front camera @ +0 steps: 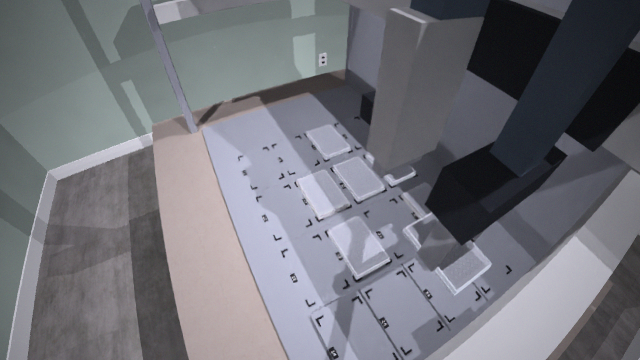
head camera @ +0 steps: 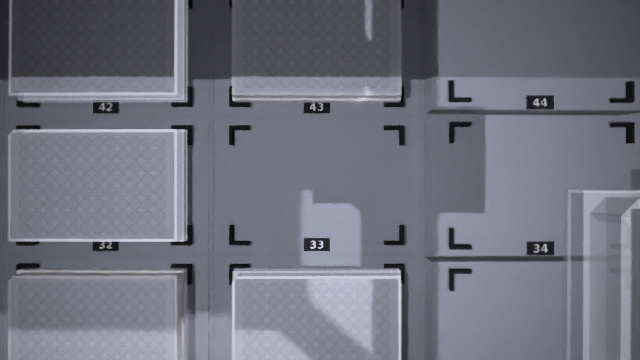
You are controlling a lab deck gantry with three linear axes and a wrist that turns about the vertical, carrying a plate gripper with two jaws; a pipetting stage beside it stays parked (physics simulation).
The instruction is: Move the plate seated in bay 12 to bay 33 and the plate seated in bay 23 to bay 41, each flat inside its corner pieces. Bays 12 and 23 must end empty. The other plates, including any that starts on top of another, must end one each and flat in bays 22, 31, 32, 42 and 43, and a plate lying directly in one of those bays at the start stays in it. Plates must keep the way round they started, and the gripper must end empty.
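Frame: origin at the robot's base, x ahead, y up, z right, level; millimetres.
Where they show: gripper, between the fingertips: (front camera: 446,247); robot's base, origin of its link: (front camera: 239,158).
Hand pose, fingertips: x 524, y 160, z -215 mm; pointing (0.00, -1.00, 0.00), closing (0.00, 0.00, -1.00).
Things, the pixels of their centre, and the offset from my fingertips. "spot": a spot on its surface instead.
- clear plate, middle of its body: (front camera: 446,247) dx +0, dy -1, dz +0 mm
- Bay 33, a spot on its surface: (head camera: 232,235) spot: dx -197, dy -158, dz -3 mm
- Bay 12, a spot on its surface: (front camera: 258,198) spot: dx -358, dy -159, dz +212 mm
- bay 22, a spot on its surface: (head camera: 95,320) (front camera: 325,190) spot: dx -293, dy -146, dz +57 mm
- bay 32, a spot on its surface: (head camera: 95,185) (front camera: 359,176) spot: dx -293, dy -146, dz -42 mm
- bay 31, a spot on its surface: (front camera: 327,141) spot: dx -451, dy -146, dz -36 mm
- bay 42, a spot on its surface: (head camera: 95,50) spot: dx -294, dy -146, dz -141 mm
- bay 43, a spot on its surface: (head camera: 315,50) spot: dx -133, dy -146, dz -141 mm
- Bay 34, a spot on its surface: (head camera: 452,132) spot: dx -34, dy -143, dz -80 mm
- bay 44, a spot on its surface: (head camera: 452,92) spot: dx -34, dy -143, dz -109 mm
My gripper (front camera: 452,247) is shut on a clear plate (front camera: 470,267) (head camera: 575,280), held raised and level; its edge shows at the lower right of the head view. Bay 33 (head camera: 232,235) is empty, left of the held plate in the head view. Bay 12 (front camera: 258,198) is empty. A plate (front camera: 358,246) (head camera: 315,320) sits in bay 23. Other plates sit in bay 22 (front camera: 323,193) (head camera: 95,320), bay 32 (front camera: 358,178) (head camera: 95,185) and bay 31 (front camera: 327,141). Plates in bay 42 (head camera: 95,50) and bay 43 (head camera: 315,50) are partly hidden in the front view.
The grey pipetting stage (front camera: 420,85) stands over the far side of the deck and hides part of bay 42 and bay 41's surroundings. Bay 34 (head camera: 452,132) and bay 44 (head camera: 452,92) lie to the right in the head view. A thin post (front camera: 172,75) stands at the back left.
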